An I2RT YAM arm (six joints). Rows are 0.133 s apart.
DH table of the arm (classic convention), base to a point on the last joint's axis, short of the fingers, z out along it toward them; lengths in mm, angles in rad. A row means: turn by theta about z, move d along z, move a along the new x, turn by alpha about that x. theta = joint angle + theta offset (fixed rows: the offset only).
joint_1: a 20, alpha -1.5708, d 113.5, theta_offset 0
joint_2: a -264, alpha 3.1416, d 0, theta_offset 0
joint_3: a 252.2, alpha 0, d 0, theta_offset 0.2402
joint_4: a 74, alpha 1.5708, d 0, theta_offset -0.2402
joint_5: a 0, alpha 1.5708, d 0, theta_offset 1.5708
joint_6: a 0, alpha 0, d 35.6, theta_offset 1.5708
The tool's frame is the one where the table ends.
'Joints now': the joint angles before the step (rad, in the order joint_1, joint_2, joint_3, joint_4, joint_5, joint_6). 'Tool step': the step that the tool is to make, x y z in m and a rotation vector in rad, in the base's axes. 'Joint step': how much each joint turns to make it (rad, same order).
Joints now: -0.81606, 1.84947, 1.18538, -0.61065, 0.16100, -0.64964
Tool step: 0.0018, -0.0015, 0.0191, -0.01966, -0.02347, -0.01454
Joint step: 0.00092, -0.02832, 0.04117, -0.04167, 0.00127, 0.01603
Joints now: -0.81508, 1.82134, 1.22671, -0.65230, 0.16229, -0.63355
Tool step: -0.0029, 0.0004, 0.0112, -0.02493, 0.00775, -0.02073
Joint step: -0.00247, -0.02538, 0.01270, -0.02699, 0.02741, 0.01008
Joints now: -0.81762, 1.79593, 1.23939, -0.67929, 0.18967, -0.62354
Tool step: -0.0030, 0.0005, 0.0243, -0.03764, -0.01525, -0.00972
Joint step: -0.00369, -0.04614, 0.03761, -0.04596, 0.01574, 0.00063
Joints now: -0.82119, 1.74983, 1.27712, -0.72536, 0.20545, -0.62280
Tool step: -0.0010, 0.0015, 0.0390, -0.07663, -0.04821, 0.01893
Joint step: 0.00167, -0.06337, 0.06674, -0.03636, 0.00849, -0.02319
